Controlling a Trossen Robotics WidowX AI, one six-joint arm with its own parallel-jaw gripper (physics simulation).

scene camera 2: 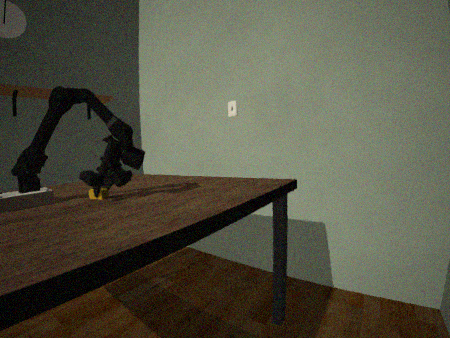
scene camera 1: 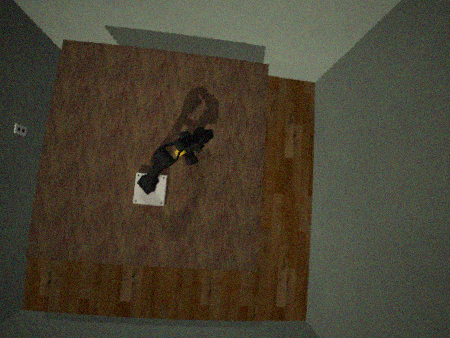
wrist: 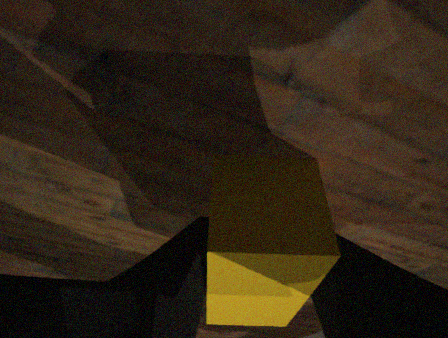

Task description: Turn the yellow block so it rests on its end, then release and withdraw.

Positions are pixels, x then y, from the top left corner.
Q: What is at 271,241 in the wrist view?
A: A yellow block.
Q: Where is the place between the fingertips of the gripper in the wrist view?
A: At 255,230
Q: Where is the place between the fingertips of the gripper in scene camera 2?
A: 99,195
